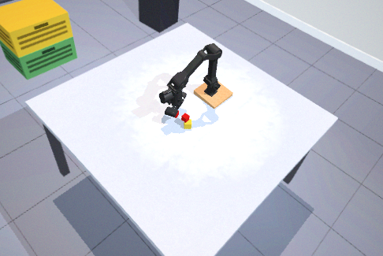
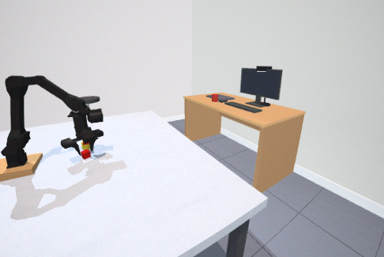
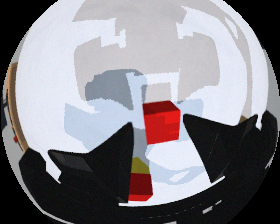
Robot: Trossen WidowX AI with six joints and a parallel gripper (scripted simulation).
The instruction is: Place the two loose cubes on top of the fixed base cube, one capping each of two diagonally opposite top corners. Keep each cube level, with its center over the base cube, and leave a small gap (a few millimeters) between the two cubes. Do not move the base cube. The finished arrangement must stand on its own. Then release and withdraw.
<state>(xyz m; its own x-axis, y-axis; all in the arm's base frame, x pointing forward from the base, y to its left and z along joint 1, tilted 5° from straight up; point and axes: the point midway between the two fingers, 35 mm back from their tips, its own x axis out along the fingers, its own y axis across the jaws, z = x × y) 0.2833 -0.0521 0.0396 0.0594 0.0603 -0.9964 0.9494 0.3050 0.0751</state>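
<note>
Right now my gripper tip is 10 mm short of the yellow cube and 100 mm to the right of it.
</note>
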